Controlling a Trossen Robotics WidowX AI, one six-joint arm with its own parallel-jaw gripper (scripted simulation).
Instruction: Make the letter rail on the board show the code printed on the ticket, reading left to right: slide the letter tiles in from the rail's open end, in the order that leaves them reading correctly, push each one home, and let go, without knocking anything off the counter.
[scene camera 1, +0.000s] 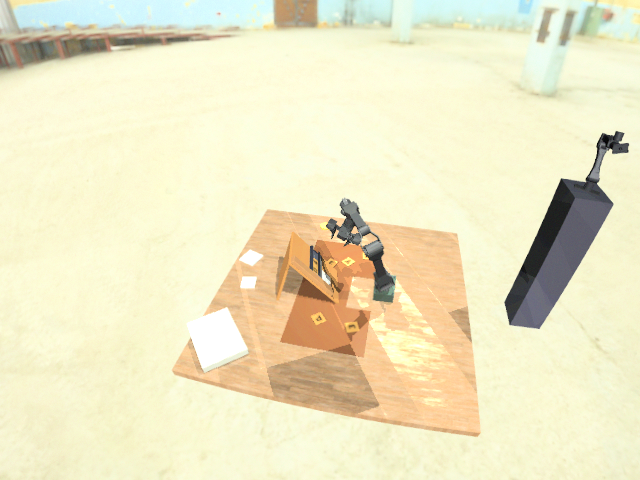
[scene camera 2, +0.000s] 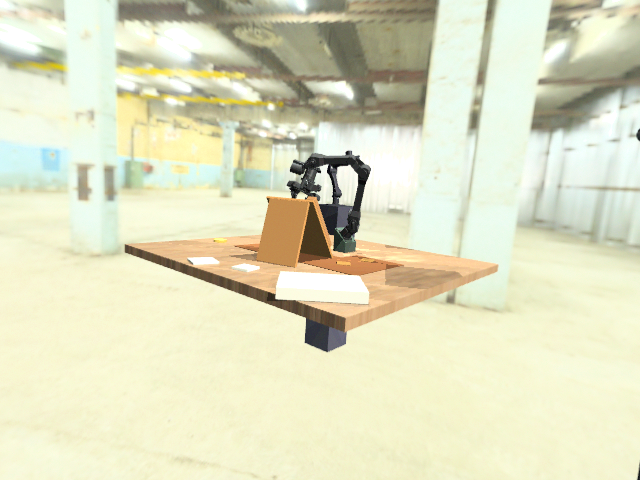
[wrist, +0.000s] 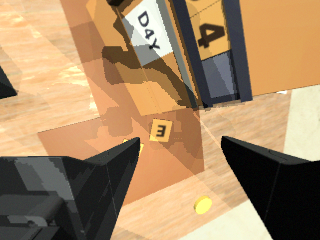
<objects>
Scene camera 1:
white block
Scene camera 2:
white block
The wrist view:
my gripper
orange board
</objects>
